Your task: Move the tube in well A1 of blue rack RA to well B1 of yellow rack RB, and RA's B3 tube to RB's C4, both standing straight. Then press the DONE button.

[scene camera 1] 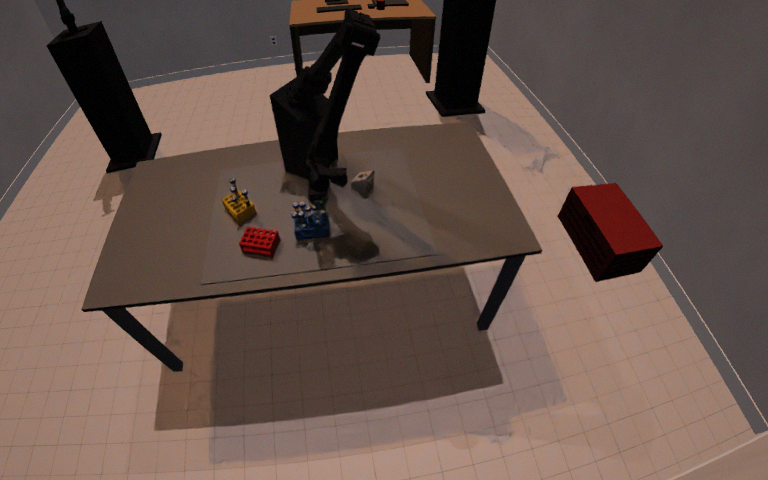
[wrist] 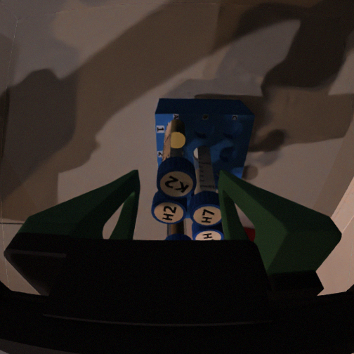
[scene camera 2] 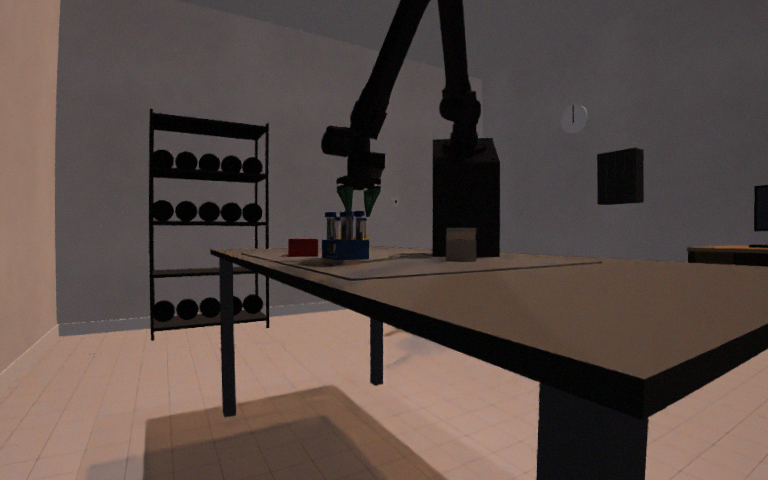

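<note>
Blue rack RA stands upright and holds several blue-capped tubes. The tube capped K2 stands in A1. The cap H7 is in column B, with another B-column cap partly hidden behind the gripper; I cannot tell for certain which is in B3. Yellow rack RB stands to the left in scene camera 1, with several tubes; its well labels are too small to read. My gripper is part open and empty, pointing down, its fingertips at either side above the K2 cap. I cannot make out a DONE button.
A red rack stands between and in front of the other racks in scene camera 1. A grey block stands right of the arm. The table bears a thin mat under the racks.
</note>
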